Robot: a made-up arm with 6 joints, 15 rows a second.
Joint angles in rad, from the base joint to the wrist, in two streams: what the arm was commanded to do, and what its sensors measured. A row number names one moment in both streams.
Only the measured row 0 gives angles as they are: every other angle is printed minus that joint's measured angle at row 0.
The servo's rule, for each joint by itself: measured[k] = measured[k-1] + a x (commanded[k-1-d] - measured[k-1]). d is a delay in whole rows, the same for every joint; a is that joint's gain. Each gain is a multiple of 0.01, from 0.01 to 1. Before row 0 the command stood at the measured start. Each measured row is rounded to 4 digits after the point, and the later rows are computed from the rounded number. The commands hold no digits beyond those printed.
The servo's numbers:
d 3
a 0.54 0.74 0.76 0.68 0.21 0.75
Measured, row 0:
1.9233 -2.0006 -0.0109 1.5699 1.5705 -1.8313
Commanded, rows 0 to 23:
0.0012 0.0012 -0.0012 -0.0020 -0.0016 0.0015
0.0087 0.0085 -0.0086 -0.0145 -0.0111 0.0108
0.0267 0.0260 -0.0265 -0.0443 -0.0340 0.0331
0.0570 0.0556 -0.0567 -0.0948 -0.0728 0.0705
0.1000 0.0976 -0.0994 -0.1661 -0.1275 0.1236
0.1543 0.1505 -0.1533 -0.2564 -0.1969 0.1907
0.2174 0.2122 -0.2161 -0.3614 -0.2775 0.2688
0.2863 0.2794 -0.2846 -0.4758 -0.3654 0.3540
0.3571 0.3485 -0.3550 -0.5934 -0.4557 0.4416
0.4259 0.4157 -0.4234 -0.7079 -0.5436 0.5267
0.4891 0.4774 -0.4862 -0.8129 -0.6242 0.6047
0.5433 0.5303 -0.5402 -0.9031 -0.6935 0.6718
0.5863 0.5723 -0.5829 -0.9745 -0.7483 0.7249
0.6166 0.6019 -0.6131 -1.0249 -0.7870 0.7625
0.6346 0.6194 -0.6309 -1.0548 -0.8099 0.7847
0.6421 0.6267 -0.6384 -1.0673 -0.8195 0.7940
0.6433 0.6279 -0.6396 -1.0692 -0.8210 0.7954
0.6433 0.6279 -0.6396 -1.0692 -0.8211 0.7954
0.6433 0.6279 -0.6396 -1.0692 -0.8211 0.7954
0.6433 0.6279 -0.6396 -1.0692 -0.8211 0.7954
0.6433 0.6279 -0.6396 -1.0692 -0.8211 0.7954
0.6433 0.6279 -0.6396 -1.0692 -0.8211 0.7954
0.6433 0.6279 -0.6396 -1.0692 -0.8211 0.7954
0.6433 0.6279 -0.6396 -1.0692 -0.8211 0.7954
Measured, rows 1 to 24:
0.0000 0.0000 0.0000 0.0000 0.0000 0.0000
0.0000 0.0000 0.0000 0.0000 0.0000 0.0000
0.0000 0.0000 0.0000 0.0000 0.0000 0.0000
0.0006 0.0009 -0.0009 -0.0014 -0.0003 0.0011
0.0050 0.0065 -0.0068 -0.0103 -0.0026 0.0084
0.0167 0.0209 -0.0218 -0.0334 -0.0092 0.0269
0.0385 0.0466 -0.0483 -0.0752 -0.0226 0.0596
0.0717 0.0843 -0.0871 -0.1370 -0.0446 0.1076
0.1163 0.1333 -0.1374 -0.2182 -0.0766 0.1699
0.1709 0.1917 -0.1972 -0.3156 -0.1188 0.2441
0.2332 0.2566 -0.2636 -0.4245 -0.1706 0.3265
0.3001 0.3246 -0.3331 -0.5394 -0.2305 0.4128
0.3680 0.3920 -0.4017 -0.6540 -0.2963 0.4982
0.4334 0.4552 -0.4659 -0.7621 -0.3652 0.5781
0.4927 0.5108 -0.5224 -0.8580 -0.4341 0.6484
0.5432 0.5563 -0.5684 -0.9372 -0.5001 0.7058
0.5828 0.5900 -0.6024 -0.9968 -0.5603 0.7483
0.6108 0.6118 -0.6241 -1.0362 -0.6127 0.7756
0.6277 0.6228 -0.6350 -1.0573 -0.6561 0.7894
0.6361 0.6266 -0.6385 -1.0654 -0.6907 0.7939
0.6400 0.6276 -0.6393 -1.0680 -0.7181 0.7950
0.6418 0.6278 -0.6395 -1.0688 -0.7397 0.7953
0.6426 0.6279 -0.6396 -1.0691 -0.7568 0.7954
0.6430 0.6279 -0.6396 -1.0692 -0.7703 0.7954

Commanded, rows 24 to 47:
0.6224 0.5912 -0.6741 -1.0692 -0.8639 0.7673
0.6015 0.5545 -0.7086 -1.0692 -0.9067 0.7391
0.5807 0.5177 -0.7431 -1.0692 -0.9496 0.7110
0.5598 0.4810 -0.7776 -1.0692 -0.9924 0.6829
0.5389 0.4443 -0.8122 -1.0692 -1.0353 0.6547
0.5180 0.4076 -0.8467 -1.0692 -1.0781 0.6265
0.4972 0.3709 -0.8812 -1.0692 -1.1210 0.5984
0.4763 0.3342 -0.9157 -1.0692 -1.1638 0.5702
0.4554 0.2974 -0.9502 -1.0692 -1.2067 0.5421
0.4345 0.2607 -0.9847 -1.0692 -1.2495 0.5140
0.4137 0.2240 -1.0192 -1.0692 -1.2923 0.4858
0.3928 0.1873 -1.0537 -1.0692 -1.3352 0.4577
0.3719 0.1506 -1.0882 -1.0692 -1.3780 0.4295
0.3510 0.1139 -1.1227 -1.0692 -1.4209 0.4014
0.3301 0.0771 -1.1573 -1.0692 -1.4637 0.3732
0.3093 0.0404 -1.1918 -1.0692 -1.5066 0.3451
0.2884 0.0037 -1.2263 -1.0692 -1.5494 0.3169
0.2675 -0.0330 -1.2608 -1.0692 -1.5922 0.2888
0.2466 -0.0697 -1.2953 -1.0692 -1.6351 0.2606
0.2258 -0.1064 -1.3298 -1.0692 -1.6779 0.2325
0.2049 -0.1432 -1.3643 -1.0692 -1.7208 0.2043
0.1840 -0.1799 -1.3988 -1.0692 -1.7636 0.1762
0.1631 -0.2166 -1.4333 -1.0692 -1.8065 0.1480
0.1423 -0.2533 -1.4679 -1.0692 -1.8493 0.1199
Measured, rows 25 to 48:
0.6432 0.6279 -0.6396 -1.0692 -0.7810 0.7954
0.6433 0.6279 -0.6396 -1.0692 -0.7894 0.7954
0.6433 0.6279 -0.6396 -1.0692 -0.7961 0.7954
0.6320 0.6007 -0.6658 -1.0692 -0.8103 0.7743
0.6155 0.5665 -0.6983 -1.0692 -0.8305 0.7479
0.5967 0.5304 -0.7323 -1.0692 -0.8555 0.7202
0.5768 0.4938 -0.7667 -1.0692 -0.8842 0.6922
0.5563 0.4572 -0.8013 -1.0692 -0.9159 0.6641
0.5356 0.4205 -0.8358 -1.0692 -0.9500 0.6359
0.5149 0.3838 -0.8703 -1.0692 -0.9859 0.6078
0.4941 0.3471 -0.9048 -1.0692 -1.0233 0.5796
0.4732 0.3103 -0.9393 -1.0692 -1.0618 0.5515
0.4523 0.2736 -0.9738 -1.0692 -1.1012 0.5234
0.4315 0.2369 -1.0083 -1.0692 -1.1413 0.4952
0.4106 0.2002 -1.0428 -1.0692 -1.1820 0.4671
0.3897 0.1635 -1.0773 -1.0692 -1.2232 0.4389
0.3688 0.1268 -1.1118 -1.0692 -1.2647 0.4108
0.3479 0.0900 -1.1464 -1.0692 -1.3065 0.3826
0.3271 0.0533 -1.1809 -1.0692 -1.3485 0.3545
0.3062 0.0166 -1.2154 -1.0692 -1.3907 0.3263
0.2853 -0.0201 -1.2499 -1.0692 -1.4330 0.2982
0.2644 -0.0568 -1.2844 -1.0692 -1.4754 0.2700
0.2436 -0.0935 -1.3189 -1.0692 -1.5179 0.2419
0.2227 -0.1303 -1.3534 -1.0692 -1.5605 0.2137

